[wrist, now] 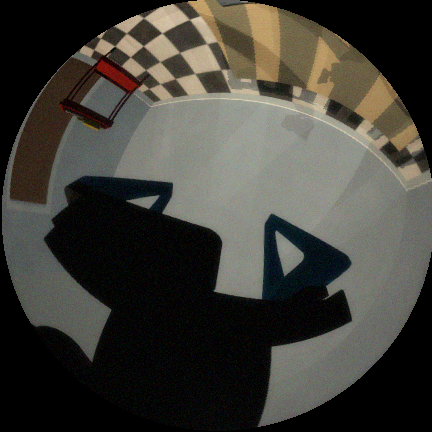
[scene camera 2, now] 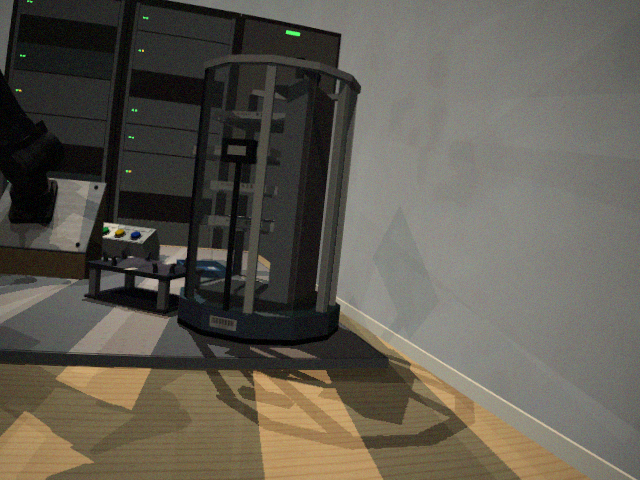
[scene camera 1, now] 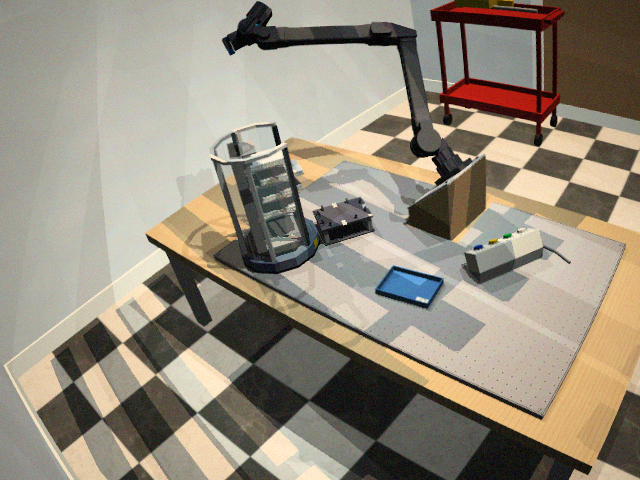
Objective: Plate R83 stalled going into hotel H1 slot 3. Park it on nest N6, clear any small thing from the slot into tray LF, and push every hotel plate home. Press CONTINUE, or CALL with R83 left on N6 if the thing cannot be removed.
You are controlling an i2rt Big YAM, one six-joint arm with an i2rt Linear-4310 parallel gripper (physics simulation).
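Pixels of known places: gripper, fingertip midpoint: point(wrist: 220, 203) point(scene camera 1: 242, 44); arm's base at its link origin: point(scene camera 2: 34, 203) point(scene camera 1: 455, 173).
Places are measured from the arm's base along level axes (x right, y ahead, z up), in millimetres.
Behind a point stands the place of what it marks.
My gripper point(scene camera 1: 229, 46) point(wrist: 220, 203) @(y 89, x 748, z 416 mm) is open and empty, raised high above the hotel and pointing toward the wall. The round hotel point(scene camera 1: 281, 262) @(y 503, x 300, z -99 mm) point(scene camera 2: 258, 324) @(y 397, x 514, z -108 mm) has a blue base, pale posts and several plates stacked on shelves inside; which one is R83, and any small thing in a slot, I cannot tell. A dark raised nest stand point(scene camera 1: 343, 214) @(y 254, x 261, z -75 mm) point(scene camera 2: 139, 266) @(y 238, x 289, z -76 mm) with short pegs is beside the hotel and bears no plate. A blue tray point(scene camera 1: 410, 285) point(scene camera 2: 209, 267) lies on the mat. A sloped button box point(scene camera 1: 504, 255) @(y 202, x -261, z -80 mm) point(scene camera 2: 129, 235) @(y 205, x -182, z -71 mm) has blue, yellow and green buttons.
The arm's slanted base block point(scene camera 1: 449, 204) @(y 141, x -55, z -13 mm) point(scene camera 2: 43, 263) @(y 45, x 97, z -112 mm) stands behind the nest and the button box. A red cart point(scene camera 1: 498, 98) point(wrist: 117, 75) stands on the floor beyond the table. Equipment racks point(scene camera 2: 124, 77) stand behind the hotel in scene camera 2, with a wall beside it.
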